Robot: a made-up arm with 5 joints. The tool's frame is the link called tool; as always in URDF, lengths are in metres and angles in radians. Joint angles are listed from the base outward.
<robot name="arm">
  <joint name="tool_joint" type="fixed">
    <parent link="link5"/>
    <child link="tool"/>
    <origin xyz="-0.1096 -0.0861 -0.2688" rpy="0 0 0"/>
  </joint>
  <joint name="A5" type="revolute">
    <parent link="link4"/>
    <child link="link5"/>
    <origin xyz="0.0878 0.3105 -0.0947" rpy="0 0 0"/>
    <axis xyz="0 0 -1"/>
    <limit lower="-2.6" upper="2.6"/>
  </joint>
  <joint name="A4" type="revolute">
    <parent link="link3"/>
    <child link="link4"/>
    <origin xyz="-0.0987 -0.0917 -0.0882" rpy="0 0 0"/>
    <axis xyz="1 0 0"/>
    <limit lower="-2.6" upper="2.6"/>
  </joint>
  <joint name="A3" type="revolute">
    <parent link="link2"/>
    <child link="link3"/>
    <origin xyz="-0.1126 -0.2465 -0.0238" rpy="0 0 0"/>
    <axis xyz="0 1 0"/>
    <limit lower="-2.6" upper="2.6"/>
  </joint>
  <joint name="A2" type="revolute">
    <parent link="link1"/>
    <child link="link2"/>
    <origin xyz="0.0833 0.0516 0.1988" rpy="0 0 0"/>
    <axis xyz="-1 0 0"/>
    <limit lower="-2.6" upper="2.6"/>
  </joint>
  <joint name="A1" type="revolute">
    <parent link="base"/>
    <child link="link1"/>
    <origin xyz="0 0 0.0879" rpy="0 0 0"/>
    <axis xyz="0 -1 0"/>
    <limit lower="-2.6" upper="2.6"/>
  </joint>
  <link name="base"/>
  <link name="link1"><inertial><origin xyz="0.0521 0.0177 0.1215"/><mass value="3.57"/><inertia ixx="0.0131" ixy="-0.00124" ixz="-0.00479" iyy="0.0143" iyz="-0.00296" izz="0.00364"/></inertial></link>
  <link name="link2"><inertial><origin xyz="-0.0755 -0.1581 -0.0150"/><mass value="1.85"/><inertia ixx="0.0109" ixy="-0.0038" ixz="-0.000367" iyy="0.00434" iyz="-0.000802" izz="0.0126"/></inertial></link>
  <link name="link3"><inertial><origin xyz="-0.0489 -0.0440 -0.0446"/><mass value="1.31"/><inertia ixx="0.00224" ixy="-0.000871" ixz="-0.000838" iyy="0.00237" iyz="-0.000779" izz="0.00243"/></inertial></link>
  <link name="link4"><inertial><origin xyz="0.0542 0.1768 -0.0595"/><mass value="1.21"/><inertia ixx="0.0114" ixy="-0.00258" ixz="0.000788" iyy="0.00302" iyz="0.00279" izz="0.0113"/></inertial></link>
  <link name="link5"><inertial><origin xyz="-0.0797 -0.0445 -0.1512"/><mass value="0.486"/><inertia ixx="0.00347" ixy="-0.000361" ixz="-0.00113" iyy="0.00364" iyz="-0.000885" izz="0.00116"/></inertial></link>
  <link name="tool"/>
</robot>
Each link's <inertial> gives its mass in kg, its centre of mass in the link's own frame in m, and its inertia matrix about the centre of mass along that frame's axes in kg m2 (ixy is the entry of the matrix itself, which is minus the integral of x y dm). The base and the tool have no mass. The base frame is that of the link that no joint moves.
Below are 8 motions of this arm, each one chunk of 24 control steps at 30 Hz.
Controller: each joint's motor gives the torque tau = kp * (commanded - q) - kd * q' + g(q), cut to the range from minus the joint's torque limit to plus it. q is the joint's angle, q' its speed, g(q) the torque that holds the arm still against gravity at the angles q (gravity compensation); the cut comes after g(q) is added. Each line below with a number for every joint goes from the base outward.
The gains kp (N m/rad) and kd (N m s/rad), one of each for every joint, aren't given. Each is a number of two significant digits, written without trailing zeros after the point. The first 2 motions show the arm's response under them.
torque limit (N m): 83 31 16 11 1.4
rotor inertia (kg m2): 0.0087 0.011 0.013 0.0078 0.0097
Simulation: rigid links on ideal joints. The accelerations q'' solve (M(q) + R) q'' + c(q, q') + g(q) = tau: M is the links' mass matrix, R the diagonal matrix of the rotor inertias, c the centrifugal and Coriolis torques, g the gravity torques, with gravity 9.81 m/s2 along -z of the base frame. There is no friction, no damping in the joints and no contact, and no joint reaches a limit. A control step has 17 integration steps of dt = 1/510 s. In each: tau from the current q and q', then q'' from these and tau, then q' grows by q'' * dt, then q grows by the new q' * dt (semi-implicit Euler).
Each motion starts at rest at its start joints. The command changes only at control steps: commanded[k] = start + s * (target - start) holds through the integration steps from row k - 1 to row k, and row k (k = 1, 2, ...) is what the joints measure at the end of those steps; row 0 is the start. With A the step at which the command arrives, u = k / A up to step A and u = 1 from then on. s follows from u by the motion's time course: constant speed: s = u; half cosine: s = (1 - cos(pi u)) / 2; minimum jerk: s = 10 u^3 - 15 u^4 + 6 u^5; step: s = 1 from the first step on.
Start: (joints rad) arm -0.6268 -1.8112 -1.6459 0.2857 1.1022
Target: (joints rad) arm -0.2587 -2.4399 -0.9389 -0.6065 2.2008
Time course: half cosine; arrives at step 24
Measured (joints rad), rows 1 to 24:
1: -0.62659 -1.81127 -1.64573 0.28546 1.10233
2: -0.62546 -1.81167 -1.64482 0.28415 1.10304
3: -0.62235 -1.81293 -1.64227 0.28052 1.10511
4: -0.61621 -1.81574 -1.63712 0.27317 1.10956
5: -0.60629 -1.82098 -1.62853 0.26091 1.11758
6: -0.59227 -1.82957 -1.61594 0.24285 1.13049
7: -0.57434 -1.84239 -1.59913 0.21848 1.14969
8: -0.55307 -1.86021 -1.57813 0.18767 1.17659
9: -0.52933 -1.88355 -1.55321 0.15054 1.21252
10: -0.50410 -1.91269 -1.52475 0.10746 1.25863
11: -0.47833 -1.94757 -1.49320 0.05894 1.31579
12: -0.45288 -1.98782 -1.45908 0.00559 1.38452
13: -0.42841 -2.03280 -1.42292 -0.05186 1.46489
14: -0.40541 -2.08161 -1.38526 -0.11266 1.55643
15: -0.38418 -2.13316 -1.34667 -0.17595 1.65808
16: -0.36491 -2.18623 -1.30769 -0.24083 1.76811
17: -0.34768 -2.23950 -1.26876 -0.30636 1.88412
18: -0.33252 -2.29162 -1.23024 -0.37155 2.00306
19: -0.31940 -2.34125 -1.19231 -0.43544 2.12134
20: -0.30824 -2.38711 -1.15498 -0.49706 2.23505
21: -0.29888 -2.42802 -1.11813 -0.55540 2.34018
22: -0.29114 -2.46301 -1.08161 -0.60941 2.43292
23: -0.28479 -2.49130 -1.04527 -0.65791 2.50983
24: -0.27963 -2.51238 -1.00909 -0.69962 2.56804
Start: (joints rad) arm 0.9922 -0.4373 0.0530 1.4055 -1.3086
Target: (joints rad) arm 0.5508 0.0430 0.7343 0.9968 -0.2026
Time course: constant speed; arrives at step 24
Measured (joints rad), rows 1 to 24:
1: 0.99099 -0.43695 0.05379 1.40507 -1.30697
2: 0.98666 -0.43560 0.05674 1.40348 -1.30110
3: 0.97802 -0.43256 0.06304 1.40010 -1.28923
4: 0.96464 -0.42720 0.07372 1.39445 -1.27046
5: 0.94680 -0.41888 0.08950 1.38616 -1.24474
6: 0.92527 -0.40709 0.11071 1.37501 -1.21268
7: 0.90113 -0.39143 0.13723 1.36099 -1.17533
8: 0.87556 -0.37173 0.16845 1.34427 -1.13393
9: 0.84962 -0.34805 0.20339 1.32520 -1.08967
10: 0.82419 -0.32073 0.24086 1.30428 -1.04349
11: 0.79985 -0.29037 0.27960 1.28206 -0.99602
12: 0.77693 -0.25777 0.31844 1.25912 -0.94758
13: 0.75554 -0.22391 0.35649 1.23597 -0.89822
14: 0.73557 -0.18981 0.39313 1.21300 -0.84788
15: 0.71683 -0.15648 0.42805 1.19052 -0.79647
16: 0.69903 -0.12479 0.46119 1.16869 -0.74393
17: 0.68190 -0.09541 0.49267 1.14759 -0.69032
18: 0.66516 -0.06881 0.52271 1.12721 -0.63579
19: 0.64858 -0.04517 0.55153 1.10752 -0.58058
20: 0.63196 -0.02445 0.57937 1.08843 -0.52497
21: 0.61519 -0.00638 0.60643 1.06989 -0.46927
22: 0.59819 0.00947 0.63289 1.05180 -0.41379
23: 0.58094 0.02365 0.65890 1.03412 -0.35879
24: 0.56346 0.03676 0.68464 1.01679 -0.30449
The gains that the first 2 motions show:
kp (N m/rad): 27 16 6.2 5.1 0.48
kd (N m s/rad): 0.91 1.1 0.54 0.41 0.039
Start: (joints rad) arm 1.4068 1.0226 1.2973 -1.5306 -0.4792
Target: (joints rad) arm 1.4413 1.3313 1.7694 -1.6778 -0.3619
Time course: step
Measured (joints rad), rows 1 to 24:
1: 1.40904 1.02513 1.30433 -1.53615 -0.48469
2: 1.41504 1.03300 1.32264 -1.55060 -0.49920
3: 1.42402 1.04664 1.34968 -1.57188 -0.52027
4: 1.43509 1.06597 1.38334 -1.59804 -0.54507
5: 1.44731 1.09054 1.42187 -1.62712 -0.57055
6: 1.45973 1.11961 1.46383 -1.65710 -0.59374
7: 1.47146 1.15225 1.50798 -1.68588 -0.61190
8: 1.48172 1.18745 1.55325 -1.71141 -0.62275
9: 1.48991 1.22416 1.59868 -1.73191 -0.62456
10: 1.49560 1.26136 1.64338 -1.74603 -0.61623
11: 1.49856 1.29809 1.68660 -1.75303 -0.59731
12: 1.49875 1.33349 1.72767 -1.75283 -0.56790
13: 1.49633 1.36679 1.76610 -1.74600 -0.52862
14: 1.49154 1.39736 1.80153 -1.73359 -0.48047
15: 1.48477 1.42470 1.83373 -1.71699 -0.42486
16: 1.47641 1.44844 1.86262 -1.69773 -0.36352
17: 1.46691 1.46835 1.88816 -1.67729 -0.29851
18: 1.45670 1.48428 1.91036 -1.65702 -0.23210
19: 1.44618 1.49621 1.92925 -1.63804 -0.16678
20: 1.43574 1.50422 1.94483 -1.62123 -0.10504
21: 1.42570 1.50844 1.95709 -1.60727 -0.04929
22: 1.41637 1.50911 1.96603 -1.59666 -0.00169
23: 1.40798 1.50649 1.97162 -1.58973 0.03601
24: 1.40072 1.50092 1.97387 -1.58671 0.06254

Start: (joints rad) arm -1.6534 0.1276 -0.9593 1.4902 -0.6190
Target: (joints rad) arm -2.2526 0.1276 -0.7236 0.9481 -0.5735
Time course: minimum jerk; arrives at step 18
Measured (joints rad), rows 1 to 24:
1: -1.65345 0.12759 -0.95929 1.49018 -0.61896
2: -1.65386 0.12752 -0.95922 1.49003 -0.61862
3: -1.65552 0.12725 -0.95894 1.48942 -0.61729
4: -1.65995 0.12656 -0.95816 1.48775 -0.61382
5: -1.66921 0.12520 -0.95646 1.48416 -0.60676
6: -1.68565 0.12301 -0.95327 1.47763 -0.59467
7: -1.71159 0.11998 -0.94787 1.46702 -0.57646
8: -1.74887 0.11640 -0.93937 1.45131 -0.55178
9: -1.79857 0.11292 -0.92669 1.42971 -0.52133
10: -1.86062 0.11050 -0.90866 1.40183 -0.48705
11: -1.93362 0.11028 -0.88413 1.36785 -0.45201
12: -2.01485 0.11332 -0.85243 1.32851 -0.42016
13: -2.10043 0.12034 -0.81395 1.28507 -0.39574
14: -2.18570 0.13146 -0.77074 1.23909 -0.38251
15: -2.26565 0.14618 -0.72671 1.19208 -0.38302
16: -2.33539 0.16339 -0.68707 1.14525 -0.39800
17: -2.39064 0.18158 -0.65711 1.09936 -0.42610
18: -2.42813 0.19904 -0.64061 1.05484 -0.46417
19: -2.44613 0.21399 -0.63857 1.01193 -0.50795
20: -2.44466 0.22486 -0.64897 0.97100 -0.55308
21: -2.42538 0.23054 -0.66753 0.93271 -0.59610
22: -2.39151 0.23058 -0.68907 0.89810 -0.63493
23: -2.34747 0.22514 -0.70888 0.86854 -0.66890
24: -2.29847 0.21486 -0.72374 0.84546 -0.69825

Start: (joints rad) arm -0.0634 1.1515 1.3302 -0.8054 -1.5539
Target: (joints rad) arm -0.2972 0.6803 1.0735 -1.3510 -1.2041
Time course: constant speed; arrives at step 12
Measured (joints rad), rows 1 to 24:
1: -0.06369 1.14977 1.33111 -0.80675 -1.55301
2: -0.06478 1.14372 1.33397 -0.81155 -1.54963
3: -0.06717 1.13177 1.33892 -0.82123 -1.54225
4: -0.07129 1.11323 1.34539 -0.83662 -1.52962
5: -0.07753 1.08821 1.35229 -0.85808 -1.51072
6: -0.08626 1.05736 1.35826 -0.88565 -1.48486
7: -0.09780 1.02172 1.36184 -0.91918 -1.45170
8: -0.11246 0.98247 1.36169 -0.95847 -1.41127
9: -0.13048 0.94081 1.35672 -1.00334 -1.36400
10: -0.15202 0.89778 1.34623 -1.05361 -1.31069
11: -0.17712 0.85421 1.32994 -1.10911 -1.25253
12: -0.20571 0.81071 1.30802 -1.16962 -1.19099
13: -0.23724 0.76937 1.27988 -1.23341 -1.12939
14: -0.27062 0.73288 1.24482 -1.29758 -1.07271
15: -0.30452 0.70276 1.20337 -1.35947 -1.02581
16: -0.33748 0.67951 1.15713 -1.41668 -0.99287
17: -0.36804 0.66291 1.10839 -1.46724 -0.97691
18: -0.39489 0.65232 1.05978 -1.50967 -0.97948
19: -0.41702 0.64682 1.01387 -1.54314 -1.00056
20: -0.43371 0.64546 0.97292 -1.56741 -1.03861
21: -0.44460 0.64731 0.93868 -1.58279 -1.09078
22: -0.44960 0.65147 0.91235 -1.59004 -1.15327
23: -0.44893 0.65714 0.89456 -1.59021 -1.22165
24: -0.44301 0.66359 0.88542 -1.58443 -1.29135

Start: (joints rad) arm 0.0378 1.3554 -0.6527 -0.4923 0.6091
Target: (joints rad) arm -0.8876 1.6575 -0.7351 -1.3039 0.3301
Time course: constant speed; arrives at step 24
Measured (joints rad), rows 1 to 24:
1: 0.03689 1.35574 -0.65189 -0.49286 0.60938
2: 0.03347 1.35696 -0.64900 -0.49495 0.61031
3: 0.02618 1.35950 -0.64314 -0.49943 0.61199
4: 0.01396 1.36361 -0.63381 -0.50702 0.61436
5: -0.00397 1.36941 -0.62092 -0.51829 0.61722
6: -0.02802 1.37689 -0.60471 -0.53364 0.62025
7: -0.05830 1.38594 -0.58566 -0.55335 0.62308
8: -0.09460 1.39637 -0.56450 -0.57755 0.62527
9: -0.13643 1.40798 -0.54207 -0.60623 0.62631
10: -0.18309 1.42055 -0.51927 -0.63931 0.62563
11: -0.23366 1.43389 -0.49706 -0.67666 0.62266
12: -0.28714 1.44781 -0.47638 -0.71811 0.61685
13: -0.34245 1.46219 -0.45814 -0.76347 0.60777
14: -0.39851 1.47690 -0.44320 -0.81255 0.59516
15: -0.45430 1.49188 -0.43237 -0.86511 0.57900
16: -0.50892 1.50705 -0.42636 -0.92088 0.55955
17: -0.56162 1.52240 -0.42576 -0.97947 0.53734
18: -0.61188 1.53794 -0.43103 -1.04030 0.51313
19: -0.65936 1.55371 -0.44238 -1.10263 0.48781
20: -0.70398 1.56981 -0.45974 -1.16547 0.46227
21: -0.74590 1.58640 -0.48271 -1.22765 0.43734
22: -0.78544 1.60368 -0.51045 -1.28788 0.41362
23: -0.82309 1.62190 -0.54176 -1.34493 0.39148
24: -0.85941 1.64128 -0.57511 -1.39775 0.37104

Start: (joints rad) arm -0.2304 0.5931 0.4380 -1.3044 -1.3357
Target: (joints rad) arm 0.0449 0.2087 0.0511 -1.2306 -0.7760
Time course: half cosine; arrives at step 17
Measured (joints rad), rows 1 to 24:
1: -0.23033 0.59306 0.43794 -1.30446 -1.33554
2: -0.22994 0.59284 0.43761 -1.30481 -1.33465
3: -0.22878 0.59219 0.43661 -1.30581 -1.33200
4: -0.22622 0.59076 0.43441 -1.30788 -1.32623
5: -0.22157 0.58814 0.43042 -1.31145 -1.31585
6: -0.21412 0.58389 0.42403 -1.31683 -1.29942
7: -0.20317 0.57757 0.41469 -1.32421 -1.27571
8: -0.18817 0.56877 0.40198 -1.33363 -1.24390
9: -0.16869 0.55713 0.38572 -1.34486 -1.20365
10: -0.14455 0.54237 0.36594 -1.35751 -1.15520
11: -0.11583 0.52427 0.34304 -1.37091 -1.09933
12: -0.08296 0.50277 0.31770 -1.38419 -1.03724
13: -0.04676 0.47786 0.29092 -1.39632 -0.97045
14: -0.00853 0.44967 0.26382 -1.40615 -0.90064
15: 0.02999 0.41845 0.23753 -1.41254 -0.82955
16: 0.06658 0.38453 0.21293 -1.41445 -0.75897
17: 0.09871 0.34838 0.19036 -1.41103 -0.69082
18: 0.12381 0.31061 0.16947 -1.40174 -0.62707
19: 0.13978 0.27188 0.14918 -1.38644 -0.56961
20: 0.14541 0.23305 0.12796 -1.36535 -0.52016
21: 0.14065 0.19509 0.10442 -1.33892 -0.48019
22: 0.12677 0.15912 0.07791 -1.30774 -0.45076
23: 0.10628 0.12617 0.04885 -1.27258 -0.43234
24: 0.08257 0.09713 0.01884 -1.23438 -0.42475

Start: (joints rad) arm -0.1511 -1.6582 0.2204 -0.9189 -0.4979
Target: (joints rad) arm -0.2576 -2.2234 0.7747 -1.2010 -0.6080
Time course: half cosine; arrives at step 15
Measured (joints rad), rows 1 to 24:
1: -0.15116 -1.65840 0.22059 -0.91920 -0.49815
2: -0.15146 -1.65950 0.22164 -0.92081 -0.49952
3: -0.15234 -1.66272 0.22472 -0.92540 -0.50347
4: -0.15416 -1.66956 0.23132 -0.93493 -0.51166
5: -0.15724 -1.68163 0.24302 -0.95126 -0.52557
6: -0.16179 -1.70038 0.26138 -0.97592 -0.54613
7: -0.16789 -1.72702 0.28775 -1.00984 -0.57334
8: -0.17544 -1.76230 0.32317 -1.05313 -0.60605
9: -0.18421 -1.80642 0.36827 -1.10480 -0.64192
10: -0.19385 -1.85890 0.42308 -1.16243 -0.67757
11: -0.20395 -1.91842 0.48672 -1.22193 -0.70908
12: -0.21401 -1.98267 0.55702 -1.27760 -0.73279
13: -0.22346 -2.04842 0.62996 -1.32275 -0.74619
14: -0.23166 -2.11171 0.69963 -1.35119 -0.74860
15: -0.23810 -2.16851 0.75911 -1.35902 -0.74113
16: -0.24279 -2.21572 0.80285 -1.34623 -0.72580
17: -0.24656 -2.25214 0.82899 -1.31681 -0.70451
18: -0.25070 -2.27829 0.83938 -1.27672 -0.67843
19: -0.25629 -2.29571 0.83779 -1.23179 -0.64833
20: -0.26377 -2.30629 0.82822 -1.18665 -0.61498
21: -0.27282 -2.31190 0.81390 -1.14455 -0.57945
22: -0.28258 -2.31417 0.79714 -1.10755 -0.54314
23: -0.29192 -2.31441 0.77939 -1.07680 -0.50762
24: -0.29977 -2.31359 0.76161 -1.05283 -0.47456

